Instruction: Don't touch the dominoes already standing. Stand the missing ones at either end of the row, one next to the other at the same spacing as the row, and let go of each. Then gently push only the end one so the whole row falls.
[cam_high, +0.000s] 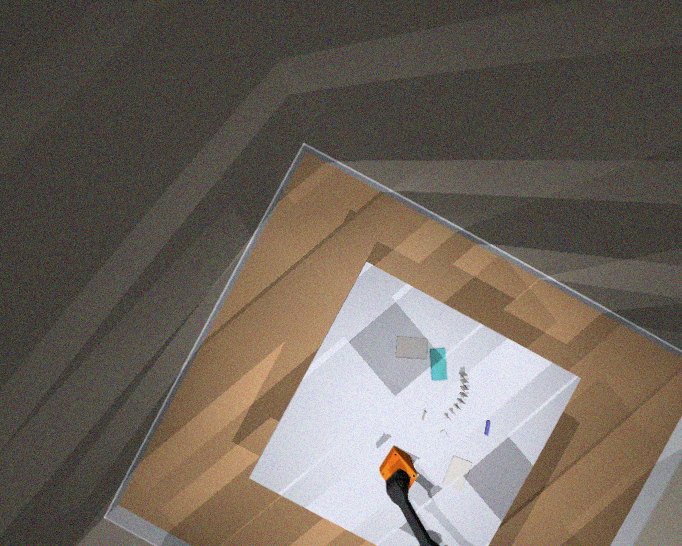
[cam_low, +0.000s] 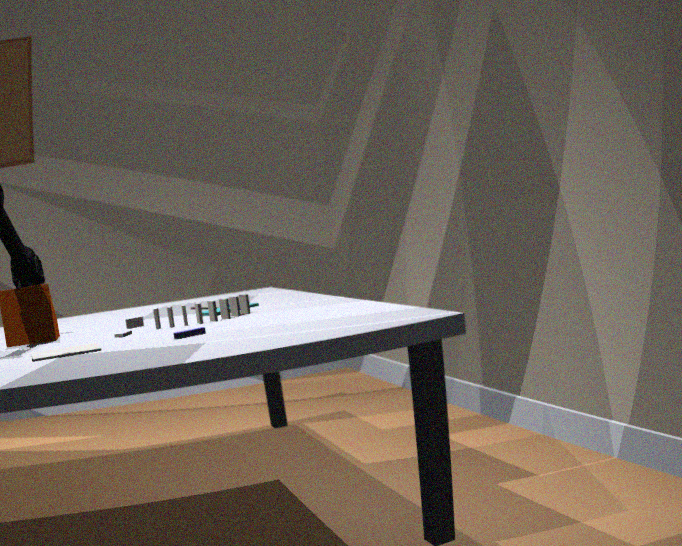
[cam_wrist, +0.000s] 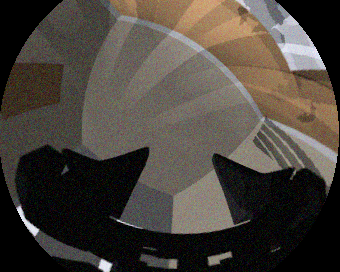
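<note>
Now: the cream card 430 mm ahead of my gripper tip, 70 mm to the left of it and 440 mm below it. From my gripper tip the other things lie so: blue domino (710 mm ahead, 20 mm to the left, 440 mm below); then teal card (930 mm ahead, 390 mm to the left, 440 mm below).
</note>
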